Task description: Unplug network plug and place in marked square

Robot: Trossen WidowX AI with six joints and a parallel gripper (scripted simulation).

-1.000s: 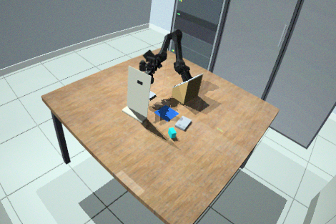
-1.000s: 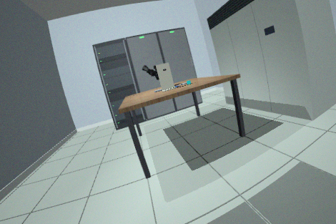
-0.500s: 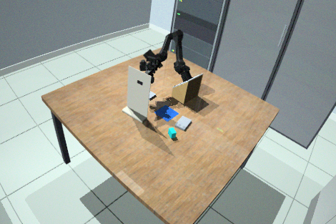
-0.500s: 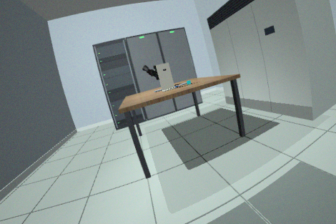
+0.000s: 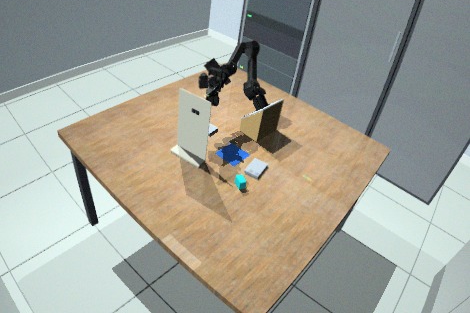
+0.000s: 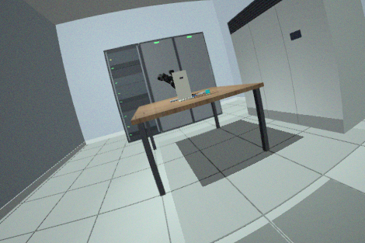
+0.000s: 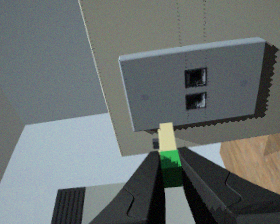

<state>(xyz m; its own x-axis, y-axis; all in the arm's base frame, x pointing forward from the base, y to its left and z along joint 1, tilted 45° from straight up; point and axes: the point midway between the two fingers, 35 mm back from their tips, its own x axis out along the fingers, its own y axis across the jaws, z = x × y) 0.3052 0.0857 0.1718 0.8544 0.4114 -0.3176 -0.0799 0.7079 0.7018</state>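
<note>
Right now my gripper tip is 28 cm above the blue marked square, 13 cm to the right of it and 8 cm past it. Round my gripper tip: teal cube 31 cm to the left, 26 cm below, 3 cm ahead; white panel 13 cm below, 9 cm ahead, 3 cm to the left; network plug right at my gripper tip.
</note>
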